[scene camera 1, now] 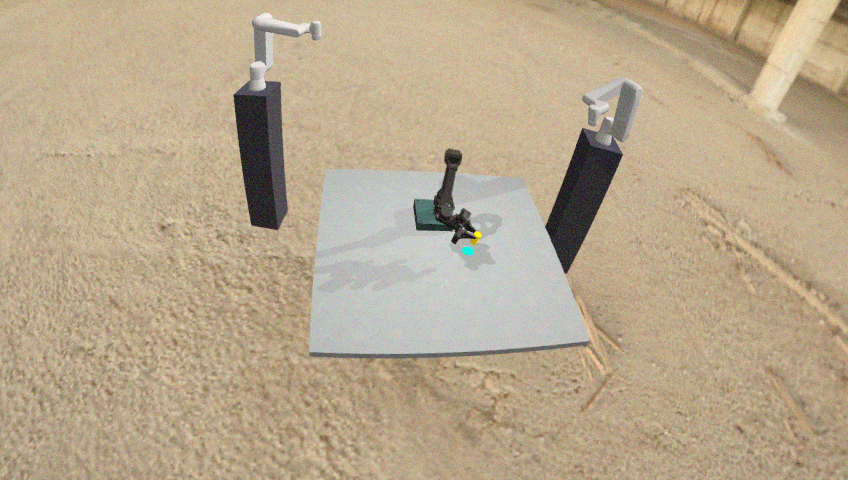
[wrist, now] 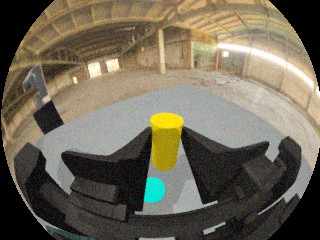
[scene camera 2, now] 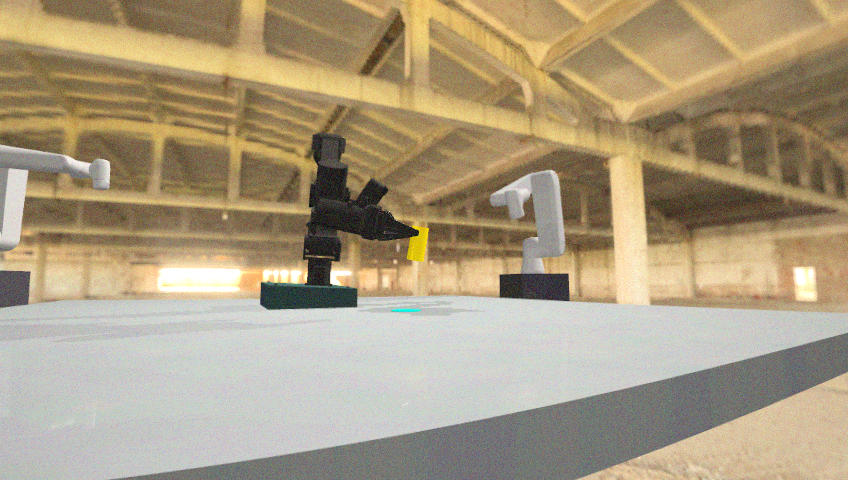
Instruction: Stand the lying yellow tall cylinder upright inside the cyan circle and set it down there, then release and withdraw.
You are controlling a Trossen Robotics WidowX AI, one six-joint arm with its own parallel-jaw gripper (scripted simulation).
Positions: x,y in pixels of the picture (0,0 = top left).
my gripper: holds a yellow tall cylinder [wrist: 166,129]
